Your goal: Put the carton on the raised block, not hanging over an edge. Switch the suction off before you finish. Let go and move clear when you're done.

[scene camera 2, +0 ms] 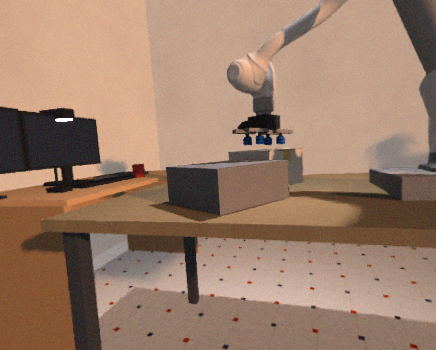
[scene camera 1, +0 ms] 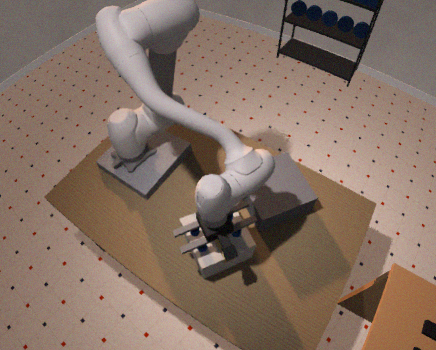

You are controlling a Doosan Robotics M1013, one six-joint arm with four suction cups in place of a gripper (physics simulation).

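Observation:
The carton, a pale box with a tape strip, stands flat on the table beside the raised block. In scene camera 2 the block hides much of it. The raised block is a plain grey box on the table, with no carton on its top. My suction gripper, with four blue cups pointing down, is above the carton. Scene camera 2 shows a small gap between the cups and the carton's top, so it holds nothing. In scene camera 1 the gripper covers part of the carton's top.
The wooden table carries the grey slab under the arm's base. An orange desk with monitors and a red mug stands beside the table. A dark shelf rack stands by the wall.

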